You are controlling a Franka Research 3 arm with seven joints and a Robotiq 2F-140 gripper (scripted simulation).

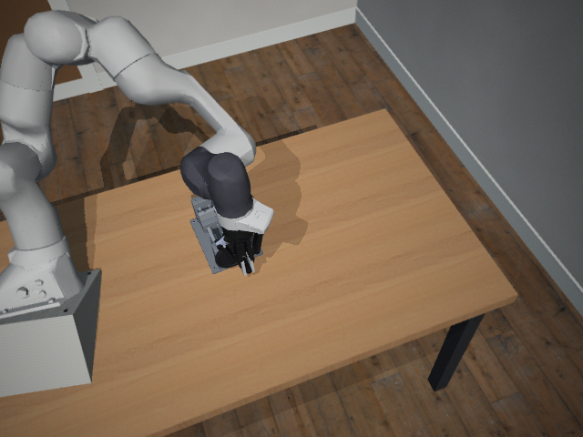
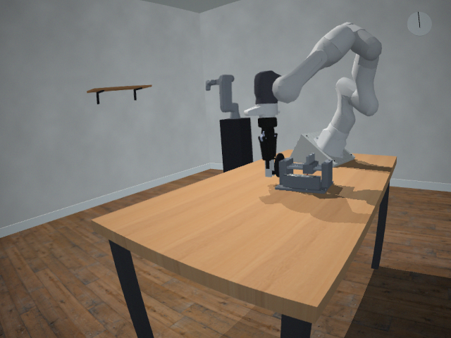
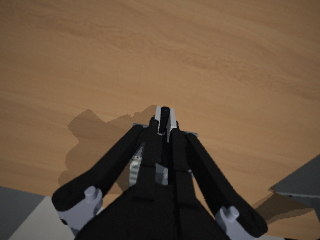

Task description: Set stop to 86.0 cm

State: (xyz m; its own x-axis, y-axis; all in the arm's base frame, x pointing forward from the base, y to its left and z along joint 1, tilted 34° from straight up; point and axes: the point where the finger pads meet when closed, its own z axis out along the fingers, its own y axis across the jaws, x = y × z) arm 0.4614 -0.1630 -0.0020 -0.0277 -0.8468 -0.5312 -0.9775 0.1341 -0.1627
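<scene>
The black handwheel lies 20 mm to the left of my hand, 10 mm below it and 10 mm behind it. From my hand the other things lie so: sliding stop block 170 mm to the left, 20 mm above, 10 mm behind.
</scene>
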